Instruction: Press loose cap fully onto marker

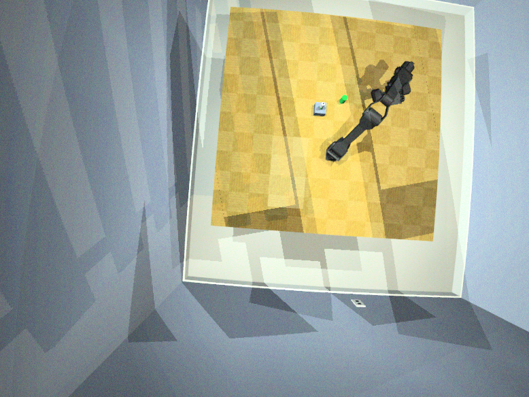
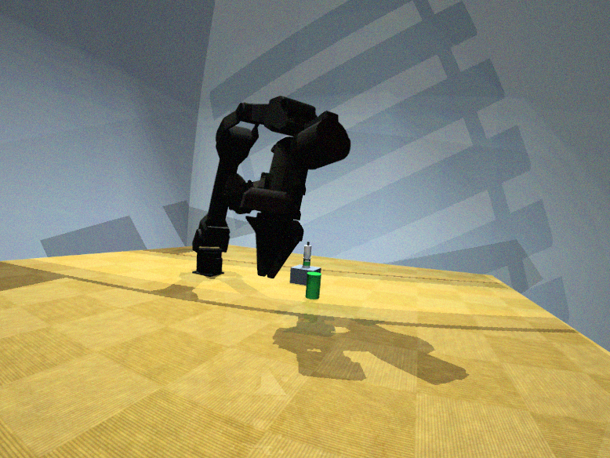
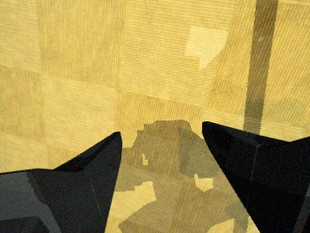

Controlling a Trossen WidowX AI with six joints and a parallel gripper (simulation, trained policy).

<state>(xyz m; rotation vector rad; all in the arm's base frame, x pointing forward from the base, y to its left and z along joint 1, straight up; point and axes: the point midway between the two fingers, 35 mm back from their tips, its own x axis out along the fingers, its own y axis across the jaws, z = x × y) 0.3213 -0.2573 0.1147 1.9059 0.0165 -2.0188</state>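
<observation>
Now: the green cap 220 mm to the left of my gripper tip and 50 mm below it. The rest, counted from my gripper tip: grey holder block: 350 mm to the left, 70 mm behind, 60 mm below.
</observation>
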